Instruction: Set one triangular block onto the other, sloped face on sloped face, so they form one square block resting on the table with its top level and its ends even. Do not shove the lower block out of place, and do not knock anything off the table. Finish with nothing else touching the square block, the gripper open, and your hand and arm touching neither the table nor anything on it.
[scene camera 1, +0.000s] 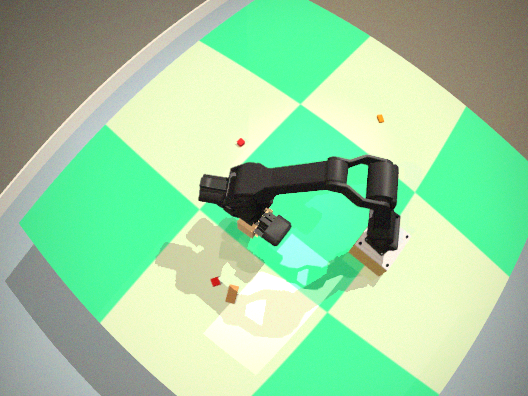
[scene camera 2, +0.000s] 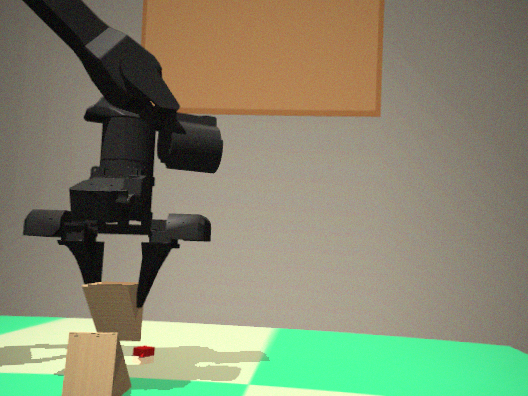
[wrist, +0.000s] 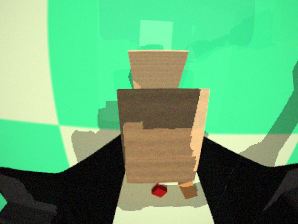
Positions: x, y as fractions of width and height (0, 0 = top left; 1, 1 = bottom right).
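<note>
My gripper (scene camera 2: 0.22, 0.78), carrying a tan triangular block (scene camera 2: 0.21, 0.78). My gripper again (scene camera 1: 0.47, 0.56). Visible too, my gripper (wrist: 0.54, 0.61). Also a tan triangular block (wrist: 0.51, 0.31).
</note>
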